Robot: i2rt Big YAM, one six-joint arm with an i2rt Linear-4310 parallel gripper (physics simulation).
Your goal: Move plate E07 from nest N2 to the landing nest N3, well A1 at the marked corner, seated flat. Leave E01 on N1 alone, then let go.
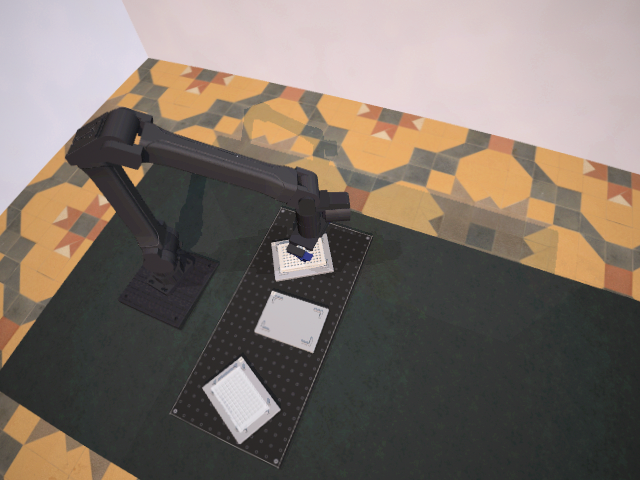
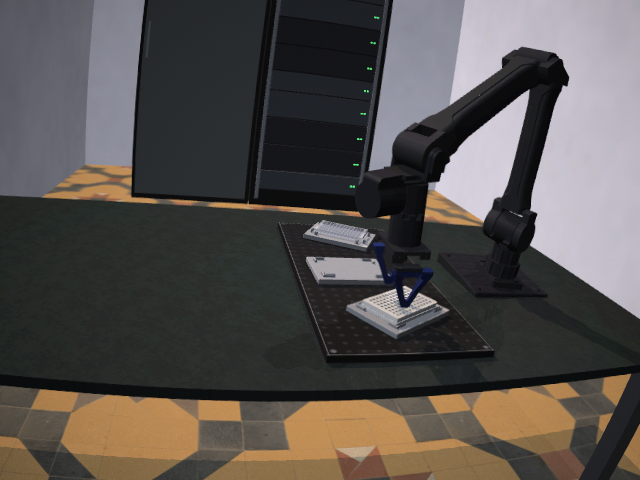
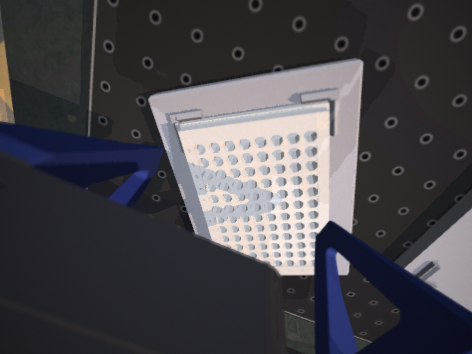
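A cream plate with rows of round wells point(image 1: 292, 264) point(image 2: 387, 302) point(image 3: 295, 175) sits on a pale nest point(image 1: 305, 275) point(image 2: 356, 310) point(image 3: 345, 150). My gripper point(image 1: 305, 252) point(image 2: 397, 293) point(image 3: 244, 195) is open above this plate, its blue fingers apart with nothing between them. An empty pale nest with corner brackets point(image 1: 292, 322) point(image 2: 346, 269) point(image 3: 455, 285) lies in the middle of the row. A white plate point(image 1: 240, 397) point(image 2: 341, 230) sits on the nest at the other end point(image 1: 273, 409) point(image 2: 310, 235). I cannot read any labels or the A1 mark.
All three nests stand on a black perforated board point(image 1: 227, 341) point(image 2: 341, 341) point(image 3: 240, 30), each turned differently. The arm's base plate point(image 1: 149, 302) point(image 2: 465, 281) stands beside the board on the dark green table top point(image 1: 439, 361) point(image 2: 155, 310). A server rack point(image 2: 264, 103) stands behind the table.
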